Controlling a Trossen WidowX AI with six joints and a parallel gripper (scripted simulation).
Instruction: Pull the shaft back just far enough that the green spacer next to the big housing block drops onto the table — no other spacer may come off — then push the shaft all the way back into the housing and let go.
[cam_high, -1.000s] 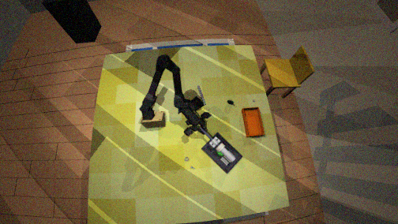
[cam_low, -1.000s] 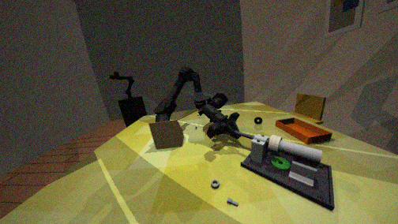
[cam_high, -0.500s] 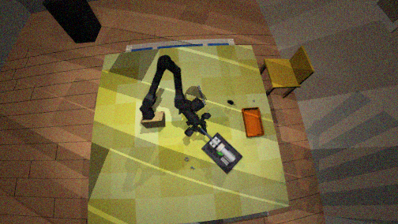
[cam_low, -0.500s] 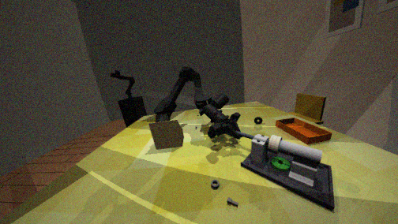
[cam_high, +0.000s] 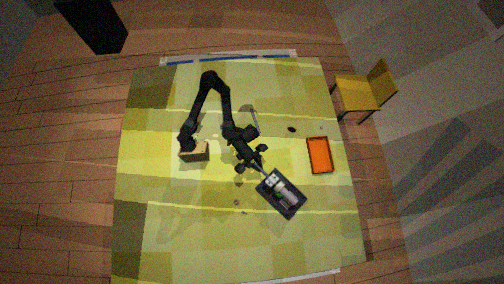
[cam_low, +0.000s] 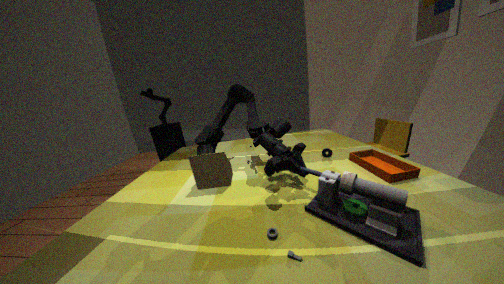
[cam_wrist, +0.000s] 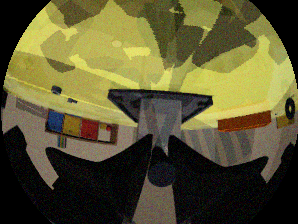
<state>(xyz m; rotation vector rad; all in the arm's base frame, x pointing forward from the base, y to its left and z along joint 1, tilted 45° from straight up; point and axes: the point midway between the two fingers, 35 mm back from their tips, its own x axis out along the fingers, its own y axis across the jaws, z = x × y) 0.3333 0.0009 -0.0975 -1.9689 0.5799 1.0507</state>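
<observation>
Now: gripper tip 100 mm to the left of the green spacer, 100 mm short of it and 50 mm above it. From my gripper tip the other things lie so: orange tray 330 mm ahead, 100 mm to the left, 50 mm below; then black ring 240 mm to the left, 170 mm ahead, 40 mm below.
</observation>
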